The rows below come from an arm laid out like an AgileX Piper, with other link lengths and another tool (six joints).
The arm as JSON. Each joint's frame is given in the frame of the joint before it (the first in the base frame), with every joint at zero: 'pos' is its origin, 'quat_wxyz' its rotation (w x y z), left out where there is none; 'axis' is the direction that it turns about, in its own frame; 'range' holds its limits. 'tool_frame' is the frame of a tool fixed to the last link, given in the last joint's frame.
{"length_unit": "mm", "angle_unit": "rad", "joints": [
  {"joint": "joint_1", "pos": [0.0, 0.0, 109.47], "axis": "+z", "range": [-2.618, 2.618]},
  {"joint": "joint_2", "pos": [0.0, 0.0, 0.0], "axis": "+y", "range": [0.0, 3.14]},
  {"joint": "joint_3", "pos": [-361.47, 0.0, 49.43], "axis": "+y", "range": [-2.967, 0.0]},
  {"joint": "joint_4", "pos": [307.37, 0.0, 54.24], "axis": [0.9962, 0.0, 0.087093], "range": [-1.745, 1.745]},
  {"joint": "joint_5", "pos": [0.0, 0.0, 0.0], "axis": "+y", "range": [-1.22, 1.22]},
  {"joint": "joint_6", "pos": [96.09, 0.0, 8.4], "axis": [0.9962, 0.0, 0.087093], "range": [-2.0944, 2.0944]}
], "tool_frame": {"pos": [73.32, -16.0, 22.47], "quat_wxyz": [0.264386, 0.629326, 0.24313, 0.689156]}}
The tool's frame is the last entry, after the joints.
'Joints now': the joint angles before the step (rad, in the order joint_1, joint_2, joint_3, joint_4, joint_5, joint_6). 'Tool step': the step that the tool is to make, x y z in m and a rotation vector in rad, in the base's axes. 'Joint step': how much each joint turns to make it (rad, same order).
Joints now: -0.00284, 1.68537, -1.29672, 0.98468, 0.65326, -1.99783
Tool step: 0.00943, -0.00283, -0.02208, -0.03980, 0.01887, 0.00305
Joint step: 0.00000, 0.04017, 0.00000, -0.02244, -0.02006, -0.02042
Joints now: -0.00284, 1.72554, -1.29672, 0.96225, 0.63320, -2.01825
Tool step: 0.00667, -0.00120, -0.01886, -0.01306, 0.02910, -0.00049
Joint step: -0.00001, 0.03447, -0.00002, -0.01010, -0.00724, -0.00252
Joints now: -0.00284, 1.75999, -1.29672, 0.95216, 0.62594, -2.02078
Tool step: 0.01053, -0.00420, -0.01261, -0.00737, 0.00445, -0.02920
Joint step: 0.00001, 0.03127, -0.00571, 0.00424, -0.03655, 0.00001
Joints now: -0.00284, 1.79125, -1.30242, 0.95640, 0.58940, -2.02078
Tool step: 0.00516, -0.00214, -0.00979, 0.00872, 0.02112, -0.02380
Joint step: 0.00000, 0.02008, -0.00211, -0.00258, -0.01316, 0.02398
